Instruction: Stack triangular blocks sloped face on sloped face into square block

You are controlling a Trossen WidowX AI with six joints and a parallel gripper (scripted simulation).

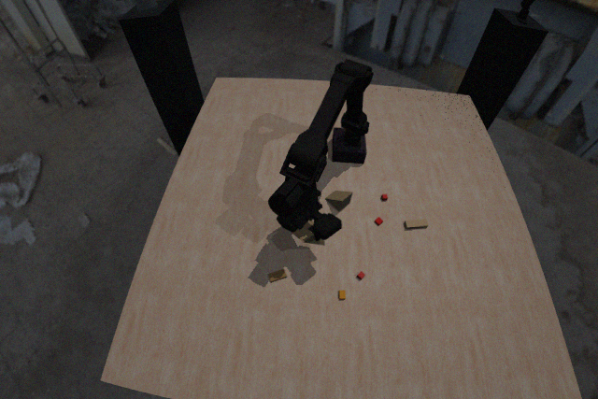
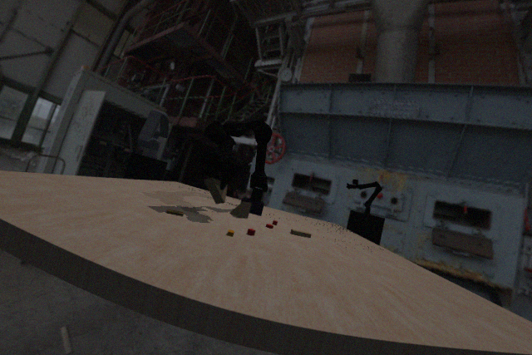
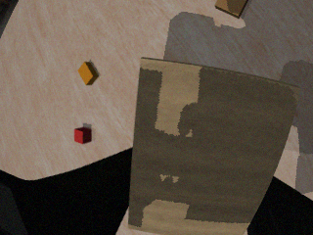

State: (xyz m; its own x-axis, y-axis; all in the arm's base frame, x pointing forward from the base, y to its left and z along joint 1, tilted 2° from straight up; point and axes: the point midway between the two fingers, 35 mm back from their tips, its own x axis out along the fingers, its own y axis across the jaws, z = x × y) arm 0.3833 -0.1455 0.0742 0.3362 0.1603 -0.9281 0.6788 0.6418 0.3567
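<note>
Now: gripper tip 1 cm below the triangular block and 1 cm past it. Round my gripper tip: tan flat block: 34 cm to the left, 9 cm below, 9 cm behind; then brown flat block: 9 cm to the right, 9 cm below, 9 cm ahead; then small yellow cube: 14 cm ahead, 9 cm to the left, 9 cm below.
</note>
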